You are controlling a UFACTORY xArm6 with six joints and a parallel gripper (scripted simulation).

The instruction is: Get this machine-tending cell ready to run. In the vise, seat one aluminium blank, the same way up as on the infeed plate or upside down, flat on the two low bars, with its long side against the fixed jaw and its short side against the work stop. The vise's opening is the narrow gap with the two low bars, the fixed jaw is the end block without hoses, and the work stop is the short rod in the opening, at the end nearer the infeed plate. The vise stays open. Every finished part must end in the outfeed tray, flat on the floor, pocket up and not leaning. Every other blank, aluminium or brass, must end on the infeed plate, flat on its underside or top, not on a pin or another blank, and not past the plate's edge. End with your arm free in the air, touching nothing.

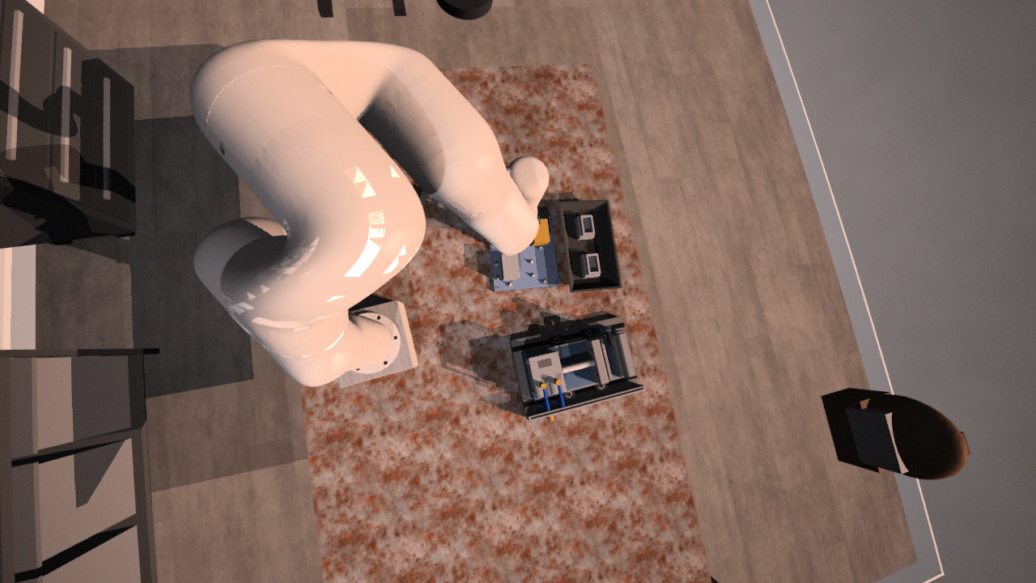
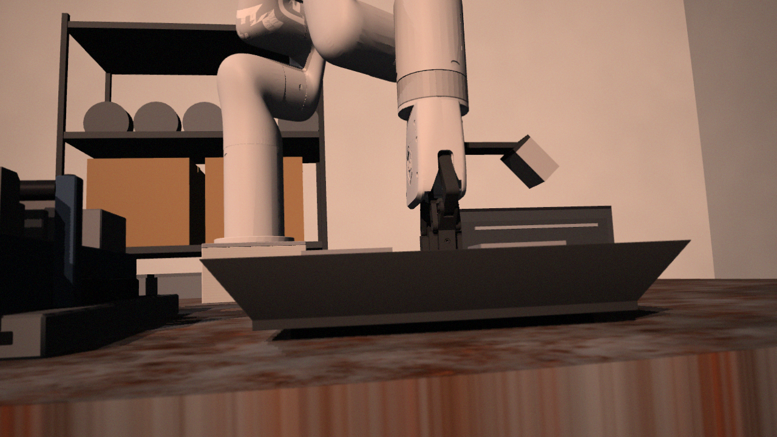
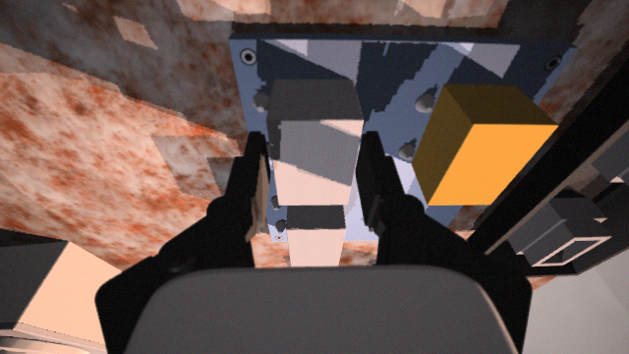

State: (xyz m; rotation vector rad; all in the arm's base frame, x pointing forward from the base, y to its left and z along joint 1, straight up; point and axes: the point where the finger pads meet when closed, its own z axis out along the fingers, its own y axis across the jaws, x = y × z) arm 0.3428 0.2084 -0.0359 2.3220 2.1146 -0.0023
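The brass blank lies 9 cm ahead of my hand, 1 cm to the right of it and 2 cm below it. Also, from my hand: vise piston rod: 9 cm ahead, 35 cm to the right, 3 cm above; then vise body: 11 cm ahead, 35 cm to the right, 1 cm below.
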